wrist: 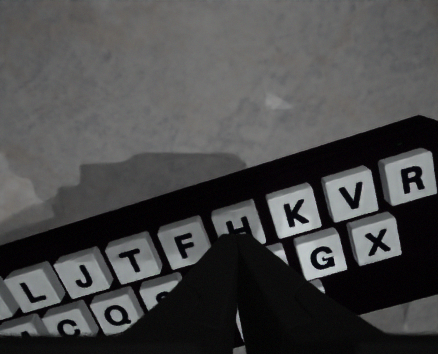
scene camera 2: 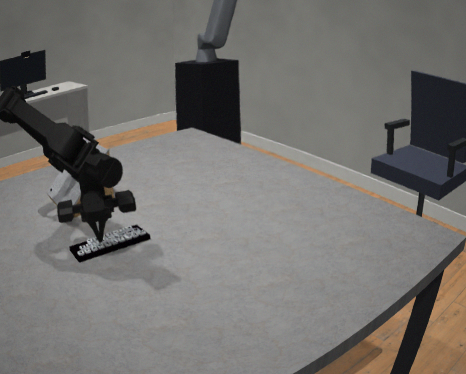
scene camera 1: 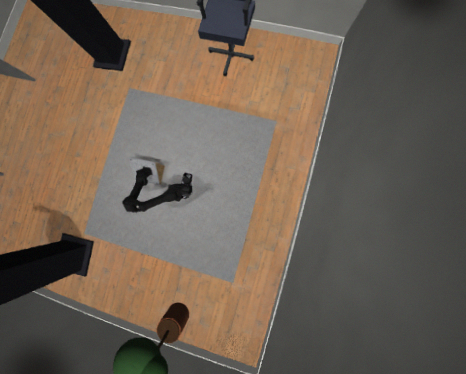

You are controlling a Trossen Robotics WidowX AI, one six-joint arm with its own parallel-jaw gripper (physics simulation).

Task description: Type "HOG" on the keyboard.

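Places are measured from the arm's base along level axes (x back, y right, z up), in metres.
Where they show: gripper, fingertip midpoint: (wrist: 235, 247) (scene camera 2: 100, 241); arm's base, origin of the base link: (scene camera 1: 147, 170).
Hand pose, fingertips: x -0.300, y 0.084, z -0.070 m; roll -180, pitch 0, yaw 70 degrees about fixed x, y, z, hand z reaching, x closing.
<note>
Things, the pixels of their top centre, and the offset from my fingertips. Level surfaces: height alone.
- black keyboard, middle of its top: (wrist: 178, 298) (scene camera 2: 107, 238) dx +0.018, dy -0.027, dz -0.009 m
- H key, middle of its top: (wrist: 239, 230) dx +0.000, dy +0.002, dz -0.009 m
- F key, middle of its top: (wrist: 185, 246) dx -0.001, dy -0.017, dz -0.009 m
- K key, middle of its top: (wrist: 295, 214) dx +0.000, dy +0.021, dz -0.009 m
- G key, middle of its top: (wrist: 321, 258) dx +0.019, dy +0.025, dz -0.009 m
- V key, middle of its top: (wrist: 352, 197) dx +0.001, dy +0.040, dz -0.009 m
- X key, middle of its top: (wrist: 377, 242) dx +0.020, dy +0.044, dz -0.009 m
- R key, middle of its top: (wrist: 411, 179) dx +0.001, dy +0.059, dz -0.009 m
- table, its level: dz -0.027 m
A black keyboard (scene camera 2: 122, 241) (wrist: 350, 151) with white letter keys lies on the grey table. My gripper (scene camera 2: 101, 240) (wrist: 235, 247) is shut and empty, pointing down over the keyboard. In the wrist view its tips overlap the lower part of the H key (wrist: 245, 214), between the F key (wrist: 186, 242) and the K key (wrist: 295, 212); whether they touch H cannot be told. The G key (wrist: 322, 257) shows right of the fingers, in the second row. No O key can be made out; the fingers hide several keys. In scene camera 1 the arm hides the keyboard.
The V key (wrist: 351, 195), X key (wrist: 377, 242) and R key (wrist: 412, 177) lie to the right of the fingers in the wrist view. A white and tan object (scene camera 1: 160, 172) (scene camera 2: 65, 187) stands beside the arm on the table (scene camera 1: 215, 135) (scene camera 2: 260, 260). A chair (scene camera 1: 227, 22) (scene camera 2: 420, 165) stands beyond the table.
</note>
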